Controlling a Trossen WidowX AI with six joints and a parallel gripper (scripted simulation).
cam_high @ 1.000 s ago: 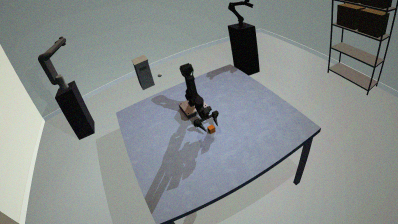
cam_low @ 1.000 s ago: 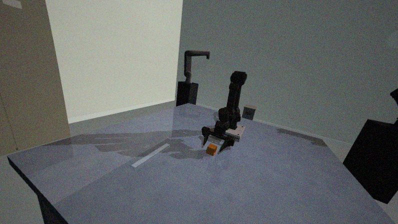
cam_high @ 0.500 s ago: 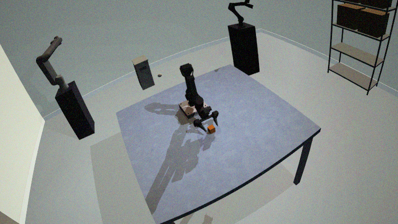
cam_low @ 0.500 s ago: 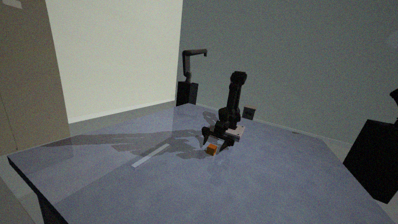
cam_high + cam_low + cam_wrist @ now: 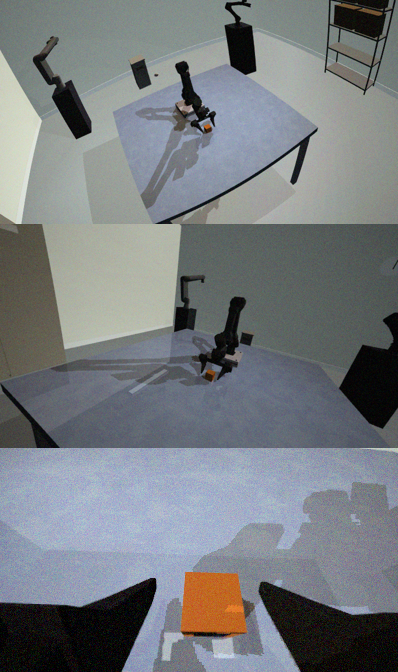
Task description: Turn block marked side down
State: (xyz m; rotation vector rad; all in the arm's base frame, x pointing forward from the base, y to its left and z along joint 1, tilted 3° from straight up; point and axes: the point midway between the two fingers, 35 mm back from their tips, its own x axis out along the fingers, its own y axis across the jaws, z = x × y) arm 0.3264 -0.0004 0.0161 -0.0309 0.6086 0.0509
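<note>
My gripper tip is now 3 cm past the orange block.
</note>
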